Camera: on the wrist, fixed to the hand. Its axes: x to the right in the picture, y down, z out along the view.
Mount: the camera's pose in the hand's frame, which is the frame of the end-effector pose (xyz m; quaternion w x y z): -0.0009 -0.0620 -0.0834 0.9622 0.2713 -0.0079 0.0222
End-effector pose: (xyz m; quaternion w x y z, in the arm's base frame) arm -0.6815 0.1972 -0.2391 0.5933 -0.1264 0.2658 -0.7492
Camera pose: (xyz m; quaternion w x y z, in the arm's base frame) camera -0.7743 0.2284 -0.2739 0.6239 0.0393 0.0506 -0.7789
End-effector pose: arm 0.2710 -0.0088 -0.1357 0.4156 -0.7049 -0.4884 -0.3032
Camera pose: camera 0.2106 -0.0717 -0.0792 0.5940 -0.5787 -0.5398 -0.1444
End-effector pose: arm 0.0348 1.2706 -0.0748 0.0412 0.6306 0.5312 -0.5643
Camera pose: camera 0.0463 1.3512 -0.0102 0.1147 -0.6253 -0.3437 0.6912
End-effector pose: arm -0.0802 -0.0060 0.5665 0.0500 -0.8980 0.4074 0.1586
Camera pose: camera -0.0141 0.0175 0.6431 0.2914 -0.8402 0.4546 0.0503
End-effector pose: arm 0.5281 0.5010 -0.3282 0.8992 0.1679 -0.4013 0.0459
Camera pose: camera 0.5999 0.4711 -0.3971 0.8155 0.3970 -0.3845 0.1717
